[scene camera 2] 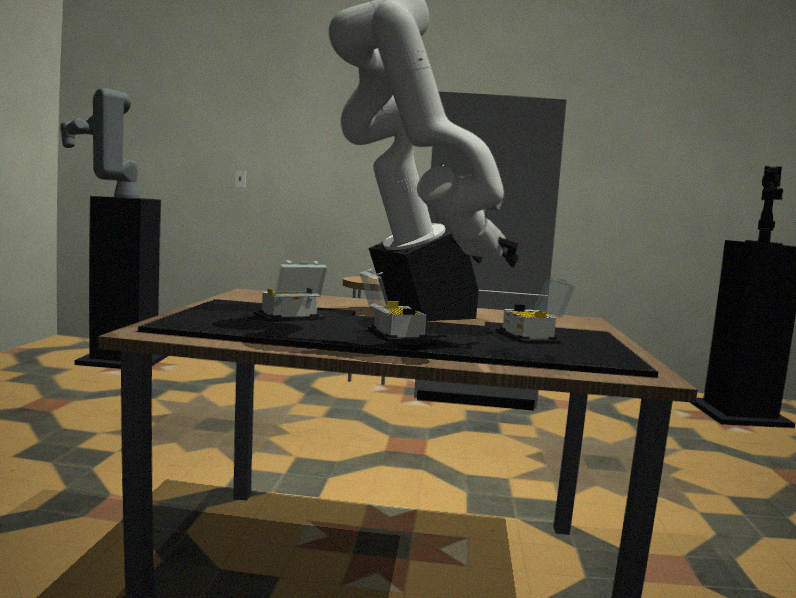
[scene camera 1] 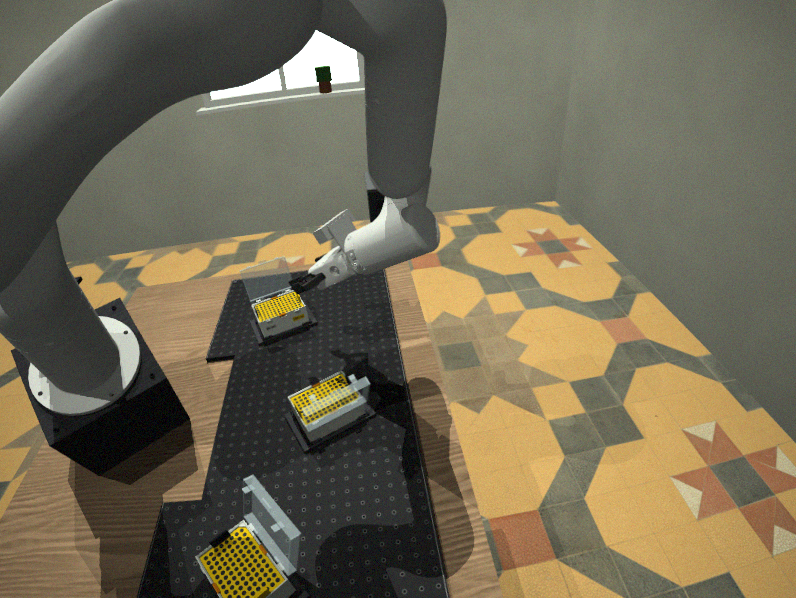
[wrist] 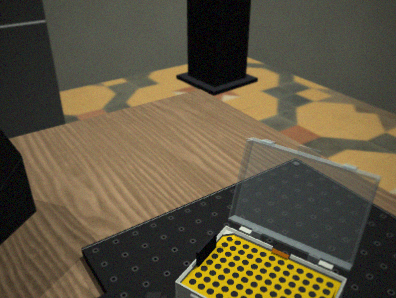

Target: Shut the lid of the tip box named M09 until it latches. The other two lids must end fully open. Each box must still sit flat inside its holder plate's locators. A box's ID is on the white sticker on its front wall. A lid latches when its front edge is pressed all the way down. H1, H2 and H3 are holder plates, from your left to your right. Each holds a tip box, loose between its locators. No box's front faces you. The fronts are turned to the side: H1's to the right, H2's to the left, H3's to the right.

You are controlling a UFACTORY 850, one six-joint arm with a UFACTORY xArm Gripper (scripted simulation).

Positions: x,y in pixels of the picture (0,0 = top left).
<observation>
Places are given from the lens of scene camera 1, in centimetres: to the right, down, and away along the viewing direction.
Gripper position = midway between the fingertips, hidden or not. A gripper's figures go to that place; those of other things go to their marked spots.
gripper (scene camera 1: pixel 306 275): -20, -5, 87
tip box (scene camera 1: pixel 353 415): -9, 22, 78
tip box (scene camera 1: pixel 285 321): -28, 6, 101
</observation>
